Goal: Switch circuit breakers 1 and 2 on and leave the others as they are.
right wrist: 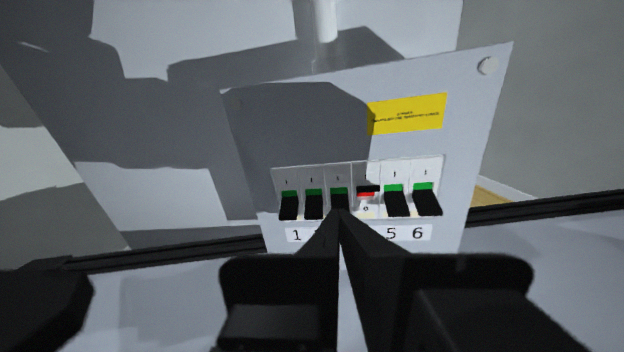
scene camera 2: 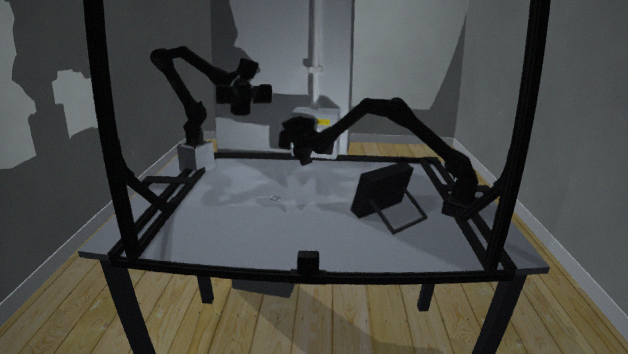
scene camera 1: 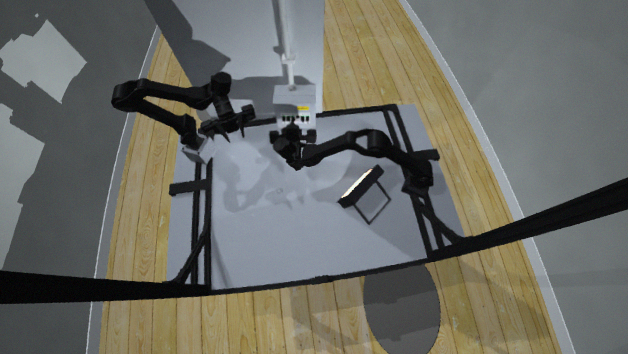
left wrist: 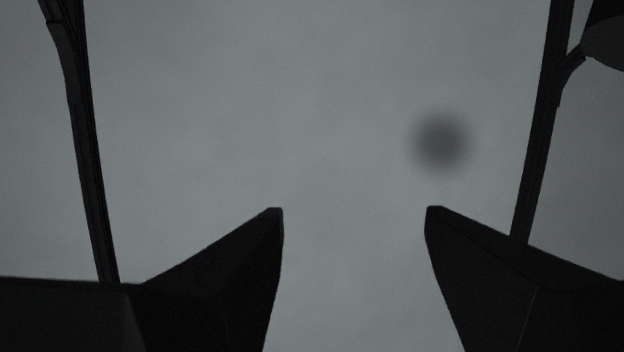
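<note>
The grey breaker box stands behind the table's back edge. In the right wrist view, breaker 1's black lever and breaker 2's black lever point down, with green above each. Levers 3, 5 and 6 look alike. Lever 4 is up, with red below it. My right gripper is shut and empty, its tips in front of lever 3; contact cannot be told. It covers labels 3 and 4 and part of 2. My left gripper is part open and empty, left of the box.
A black panel lamp on a wire stand is on the right of the table. A white pipe rises from the box. A black frame rail runs along the table's back edge.
</note>
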